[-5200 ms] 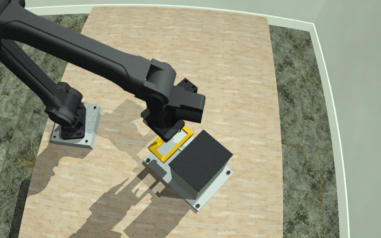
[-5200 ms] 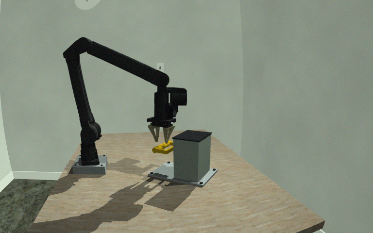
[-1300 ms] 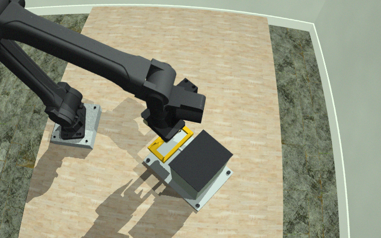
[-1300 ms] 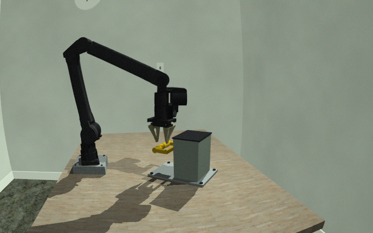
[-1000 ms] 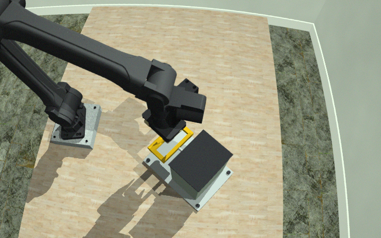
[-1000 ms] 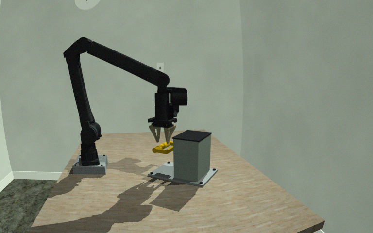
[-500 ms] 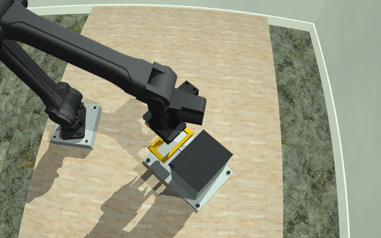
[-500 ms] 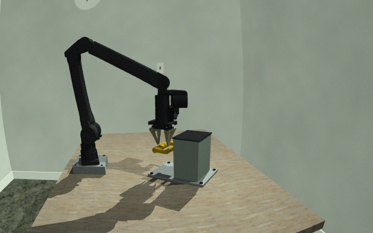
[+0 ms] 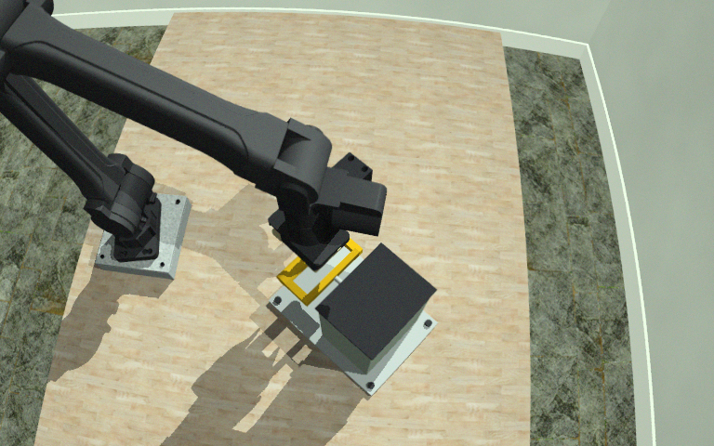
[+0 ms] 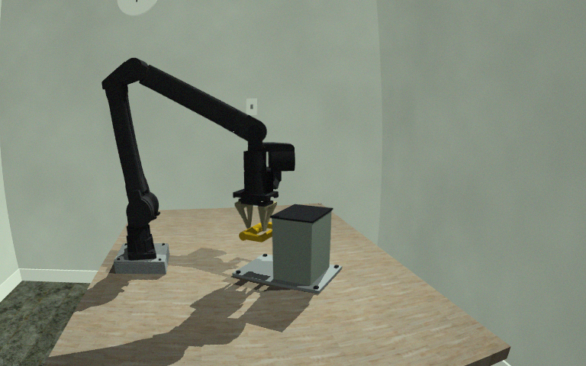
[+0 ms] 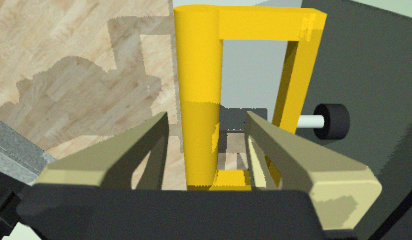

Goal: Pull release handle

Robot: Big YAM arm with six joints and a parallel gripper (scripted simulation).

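Right now my hand is 30 mm short of the release handle, 40 mm to the left of it and 10 mm above it. From my hand the other things lie so: bolted base plate (60 mm ahead, 70 mm to the right, 110 mm below).
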